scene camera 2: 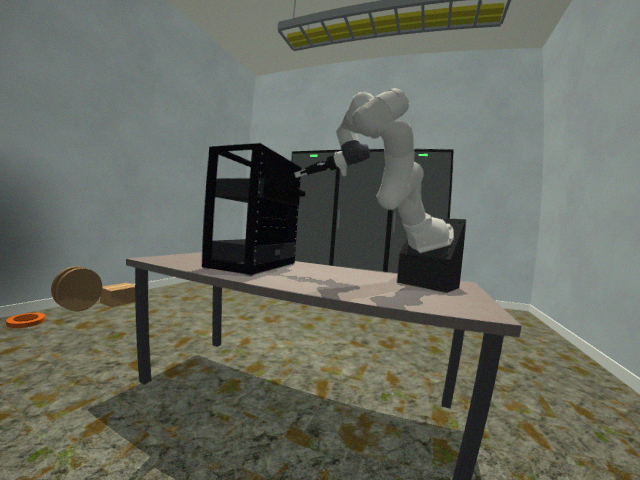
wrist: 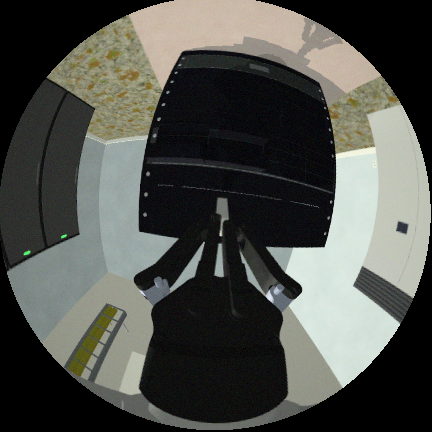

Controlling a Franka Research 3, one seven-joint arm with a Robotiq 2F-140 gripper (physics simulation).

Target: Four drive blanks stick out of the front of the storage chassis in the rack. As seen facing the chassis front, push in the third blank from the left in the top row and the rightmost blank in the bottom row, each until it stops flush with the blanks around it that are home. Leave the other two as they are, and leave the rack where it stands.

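The black rack (scene camera 2: 251, 217) (wrist: 146, 200) stands upright on the table (scene camera 2: 356, 304). The storage chassis (wrist: 180, 145) is a dark band across the rack's front in the wrist view; its blanks are too dark to tell apart one by one. In the scene view a small dark part (scene camera 2: 301, 193) sticks out of the rack's front, below the fingertips. My gripper (scene camera 2: 297, 174) (wrist: 221, 205) is shut and empty, with its pale fingertips together. It is at the upper part of the rack's front, near the middle of its width in the wrist view. Whether the fingertips touch the rack cannot be told.
The arm's black base block (scene camera 2: 430, 271) stands at the right of the table. Dark cabinets (scene camera 2: 356, 211) (wrist: 55, 170) stand behind the table. A round brown object (scene camera 2: 77, 289), a wooden box (scene camera 2: 118, 294) and an orange ring (scene camera 2: 14, 322) are on the floor at the left.
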